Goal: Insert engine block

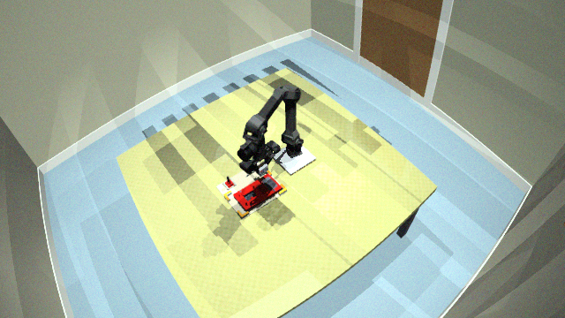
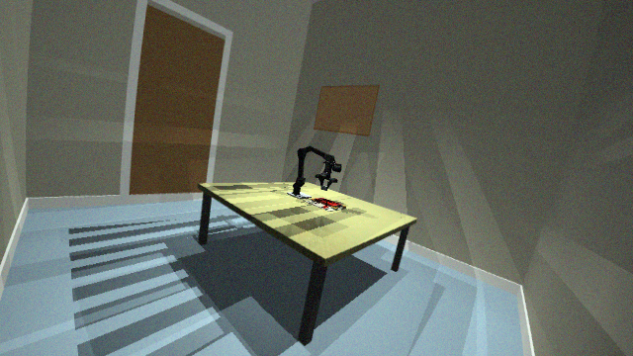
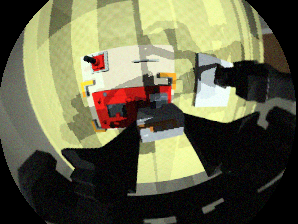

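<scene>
Now: gripper tip right at the grey engine block.
</scene>
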